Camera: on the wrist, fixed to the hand. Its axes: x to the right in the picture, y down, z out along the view.
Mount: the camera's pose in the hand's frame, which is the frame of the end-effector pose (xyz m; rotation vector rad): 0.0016 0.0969 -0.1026 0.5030 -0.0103 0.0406
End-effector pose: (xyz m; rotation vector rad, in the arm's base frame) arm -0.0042 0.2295 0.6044 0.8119 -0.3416 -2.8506
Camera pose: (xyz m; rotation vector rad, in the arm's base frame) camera 0.0579 0.1181 0.5440 0.8497 -1.0912 -2.7595
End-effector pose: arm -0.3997 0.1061 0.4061 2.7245 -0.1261 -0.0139
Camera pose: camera -0.4036 0.0588 0.5390 -3.0463 0.2009 -0.0170
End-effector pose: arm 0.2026 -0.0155 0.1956 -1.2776 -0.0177 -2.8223
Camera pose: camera 0.1288 -0.1153 0.1284 -1.1503 -0.6465 -2.5338
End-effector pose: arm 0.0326 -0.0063 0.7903 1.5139 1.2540 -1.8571
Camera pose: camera 0.1633 0.0325 0.7537 1.7510 0.7715 -2.2606
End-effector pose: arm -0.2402 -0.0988 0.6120 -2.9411 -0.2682 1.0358
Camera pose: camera -0.1598 -0.1893 0.6845 -2.4962 0.0501 0.9526
